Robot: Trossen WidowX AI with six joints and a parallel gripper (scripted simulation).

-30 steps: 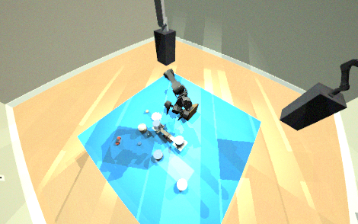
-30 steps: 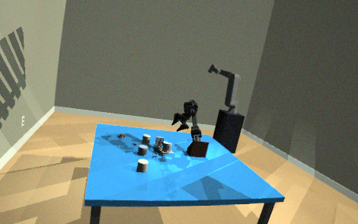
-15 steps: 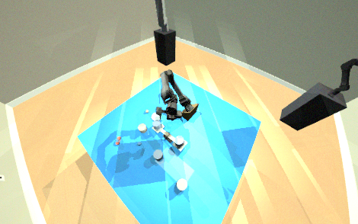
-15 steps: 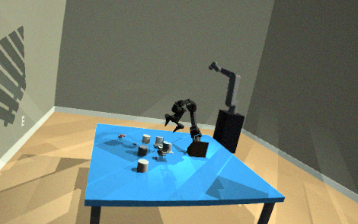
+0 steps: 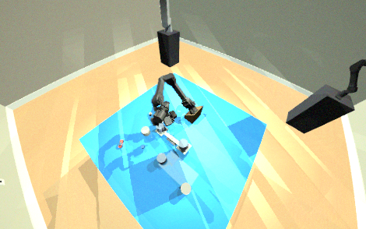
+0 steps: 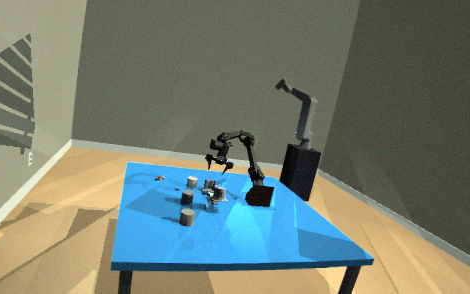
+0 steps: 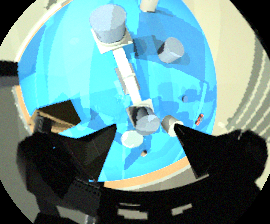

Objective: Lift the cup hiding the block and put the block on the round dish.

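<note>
Now: the grey block 12 cm below my gripper tip, 4 cm to the right of it and 1 cm ahead of it. Also, from my gripper tip: small red thing 33 cm ahead, 20 cm to the right, 14 cm below; round dish 15 cm below, 14 cm to the right, 6 cm behind.
</note>
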